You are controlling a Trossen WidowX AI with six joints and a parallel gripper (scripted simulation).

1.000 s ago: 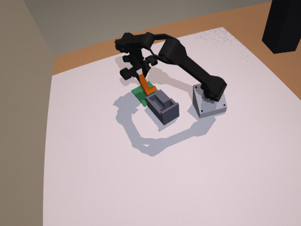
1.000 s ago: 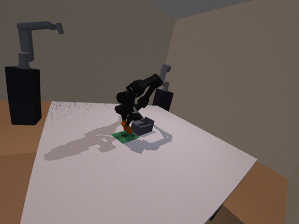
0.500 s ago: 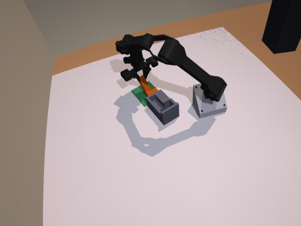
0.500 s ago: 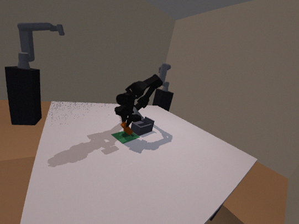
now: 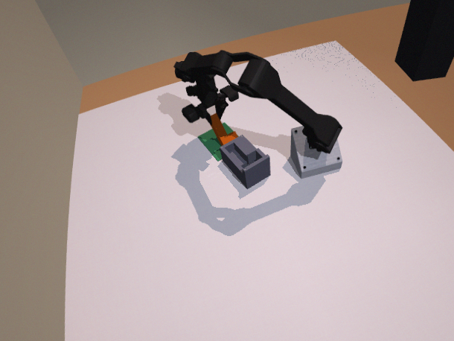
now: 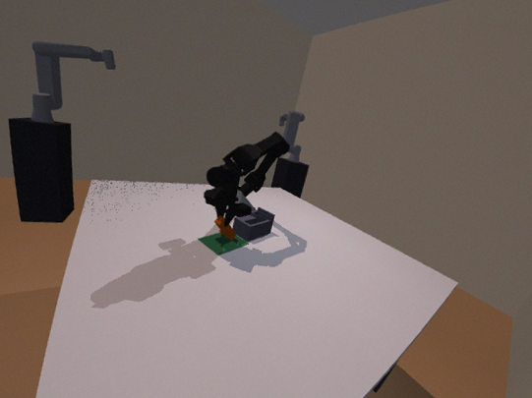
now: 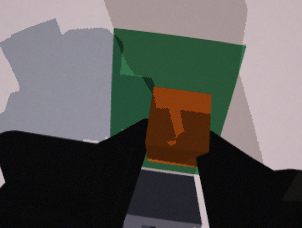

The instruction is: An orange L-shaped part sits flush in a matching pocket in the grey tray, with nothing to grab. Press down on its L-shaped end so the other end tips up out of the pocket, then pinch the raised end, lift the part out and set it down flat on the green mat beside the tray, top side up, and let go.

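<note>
Right now the orange L-shaped part is 3 cm behind my gripper tip, 2 cm to the left of it and 3 cm below it. The rest, counted from my gripper tip: green mat (1 cm behind, 2 cm to the left, 9 cm below).
</note>
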